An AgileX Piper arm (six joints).
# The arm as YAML. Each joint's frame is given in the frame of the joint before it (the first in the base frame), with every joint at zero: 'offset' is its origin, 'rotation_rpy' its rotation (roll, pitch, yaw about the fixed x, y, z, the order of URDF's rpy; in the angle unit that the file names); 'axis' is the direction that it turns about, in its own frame. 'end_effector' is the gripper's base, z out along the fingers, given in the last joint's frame.
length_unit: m
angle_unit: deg
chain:
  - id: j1
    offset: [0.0, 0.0, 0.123]
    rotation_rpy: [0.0, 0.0, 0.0]
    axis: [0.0, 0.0, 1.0]
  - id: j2
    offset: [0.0, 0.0, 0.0]
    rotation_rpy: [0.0, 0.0, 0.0]
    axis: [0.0, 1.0, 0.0]
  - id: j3
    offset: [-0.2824, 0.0, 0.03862]
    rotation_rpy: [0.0, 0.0, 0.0]
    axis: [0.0, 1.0, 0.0]
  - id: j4
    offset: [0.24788, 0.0, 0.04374]
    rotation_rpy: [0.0, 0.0, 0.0]
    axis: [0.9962, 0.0, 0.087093]
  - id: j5
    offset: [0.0, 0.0, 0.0]
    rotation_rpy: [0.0, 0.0, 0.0]
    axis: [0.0, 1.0, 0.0]
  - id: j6
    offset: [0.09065, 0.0, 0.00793]
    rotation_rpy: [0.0, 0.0, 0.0]
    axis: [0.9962, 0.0, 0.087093]
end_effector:
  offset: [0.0, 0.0, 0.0]
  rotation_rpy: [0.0, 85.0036, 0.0]
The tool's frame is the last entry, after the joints.
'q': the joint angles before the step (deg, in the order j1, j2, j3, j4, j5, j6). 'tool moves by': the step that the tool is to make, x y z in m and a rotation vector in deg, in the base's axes. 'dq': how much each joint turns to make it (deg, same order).
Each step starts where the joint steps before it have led.
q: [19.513 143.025 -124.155 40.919 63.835 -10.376]
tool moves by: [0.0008 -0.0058 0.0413 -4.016 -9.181 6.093]
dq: [0.000 -3.050 -4.043 -6.030 2.740 -4.295]
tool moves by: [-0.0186 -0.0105 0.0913 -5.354 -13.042 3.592]
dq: [0.774 -9.131 -3.664 -9.004 3.394 -1.292]
